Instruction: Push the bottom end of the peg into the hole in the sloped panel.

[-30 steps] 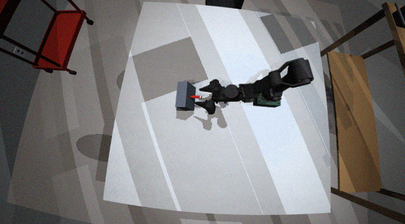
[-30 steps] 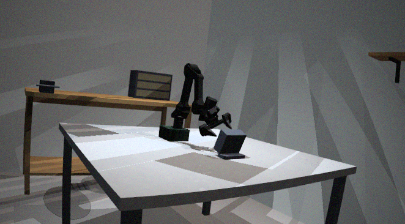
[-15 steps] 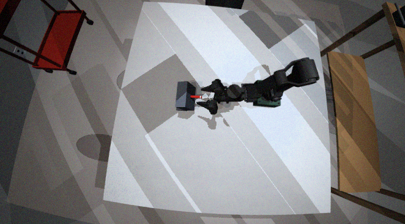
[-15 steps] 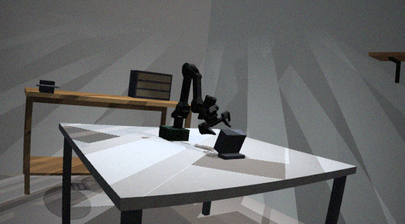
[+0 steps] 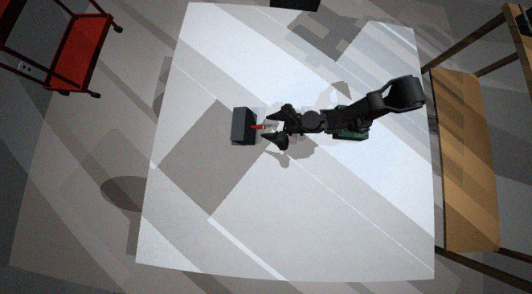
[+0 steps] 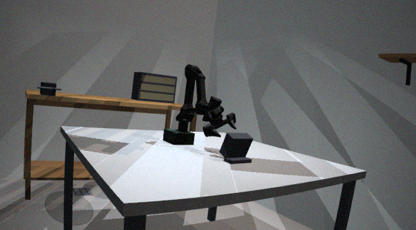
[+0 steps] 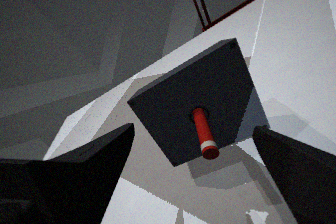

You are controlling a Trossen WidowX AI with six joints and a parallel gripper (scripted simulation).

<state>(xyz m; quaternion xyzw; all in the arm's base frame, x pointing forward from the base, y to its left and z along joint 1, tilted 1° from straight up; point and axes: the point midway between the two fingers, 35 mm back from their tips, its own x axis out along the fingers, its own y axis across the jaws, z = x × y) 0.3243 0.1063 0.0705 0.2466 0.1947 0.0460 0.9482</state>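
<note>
Now: gripper tip 20 mm short of the round red peg and 40 mm above it. Also, from my gripper tip: panel: 70 mm ahead, 10 mm to the left, 50 mm below.
</note>
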